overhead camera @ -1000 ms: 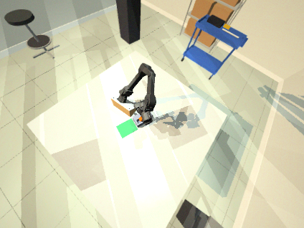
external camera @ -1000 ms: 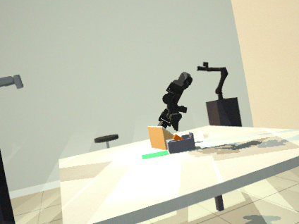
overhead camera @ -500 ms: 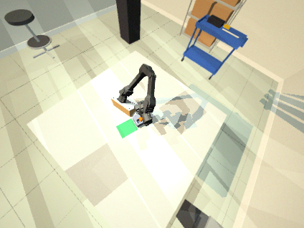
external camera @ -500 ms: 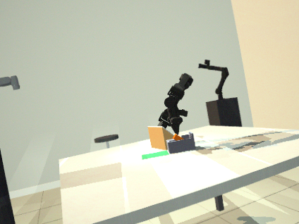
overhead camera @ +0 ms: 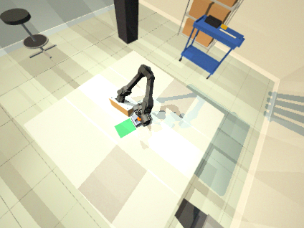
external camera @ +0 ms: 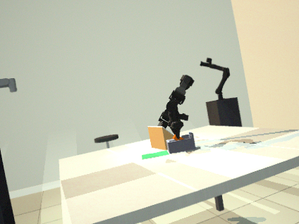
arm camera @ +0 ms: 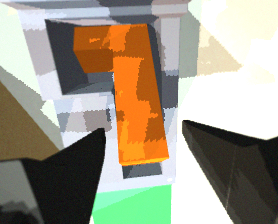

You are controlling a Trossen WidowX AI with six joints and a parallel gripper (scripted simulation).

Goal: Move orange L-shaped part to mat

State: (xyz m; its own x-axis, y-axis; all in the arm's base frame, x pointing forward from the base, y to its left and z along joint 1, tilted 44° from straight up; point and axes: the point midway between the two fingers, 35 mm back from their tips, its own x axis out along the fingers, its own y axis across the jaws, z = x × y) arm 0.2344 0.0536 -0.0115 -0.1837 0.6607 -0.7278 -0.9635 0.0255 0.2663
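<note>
Now: the orange L-shaped part 40 mm to the left of my gripper tip, 30 mm below it and 10 mm behind it. Also, from my gripper tip: green mat (140 mm to the right, 90 mm below, 50 mm behind).
</note>
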